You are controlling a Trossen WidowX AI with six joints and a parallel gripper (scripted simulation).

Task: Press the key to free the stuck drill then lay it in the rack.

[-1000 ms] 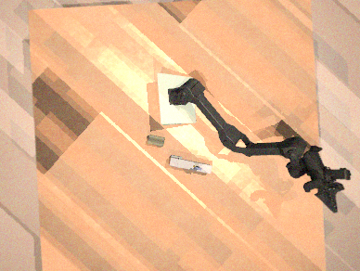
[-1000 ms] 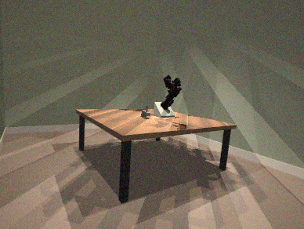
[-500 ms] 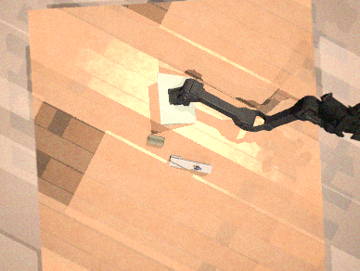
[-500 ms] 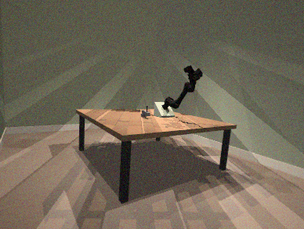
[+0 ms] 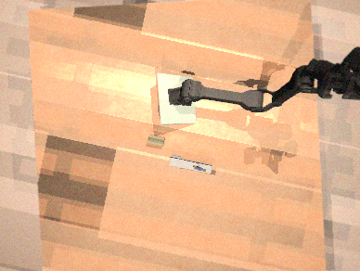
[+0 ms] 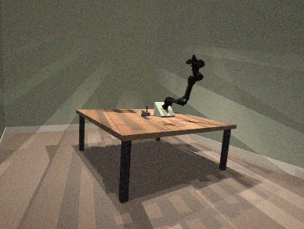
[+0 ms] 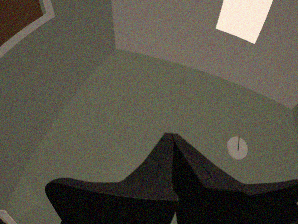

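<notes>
Now: gripper tip 580 mm above the drill, 460 mm to the left of it and 150 mm short of it. From my gripper tip the other things lie so: small olive block: 610 mm below, 580 mm to the right, 40 mm ahead; light grey block: 590 mm below, 440 mm to the right, 160 mm ahead.
</notes>
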